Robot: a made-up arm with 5 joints.
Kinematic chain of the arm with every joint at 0, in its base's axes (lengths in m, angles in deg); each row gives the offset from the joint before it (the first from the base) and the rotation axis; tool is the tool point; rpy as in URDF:
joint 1: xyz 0 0 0.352 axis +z
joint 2: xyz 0 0 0 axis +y
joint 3: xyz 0.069 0 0.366 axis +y
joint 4: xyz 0.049 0 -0.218 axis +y
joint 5: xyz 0.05 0 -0.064 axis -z
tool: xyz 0 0 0 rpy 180 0 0
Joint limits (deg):
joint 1: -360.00..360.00
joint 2: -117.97..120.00
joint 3: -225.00..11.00
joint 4: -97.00..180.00
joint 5: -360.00..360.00
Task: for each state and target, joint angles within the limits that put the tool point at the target. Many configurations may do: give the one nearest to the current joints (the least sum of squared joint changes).
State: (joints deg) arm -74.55 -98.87 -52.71 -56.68 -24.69
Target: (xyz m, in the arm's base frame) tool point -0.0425 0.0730 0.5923
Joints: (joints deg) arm -59.79 -75.70 -3.56 -41.18 -24.69
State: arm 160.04 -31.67 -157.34 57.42 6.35
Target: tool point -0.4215 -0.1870 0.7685
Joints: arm 203.92 19.54 -126.59 66.47 6.35
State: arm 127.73 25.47 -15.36 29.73 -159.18
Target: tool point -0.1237 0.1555 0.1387
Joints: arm 128.50 73.42 -26.74 26.48 -159.18
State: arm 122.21 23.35 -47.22 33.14 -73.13
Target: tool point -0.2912 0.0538 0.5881
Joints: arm 169.53 -6.97 -46.24 34.23 -73.13
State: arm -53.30 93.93 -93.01 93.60 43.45
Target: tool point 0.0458 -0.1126 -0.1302
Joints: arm -67.87 120.00 -84.42 67.96 43.45
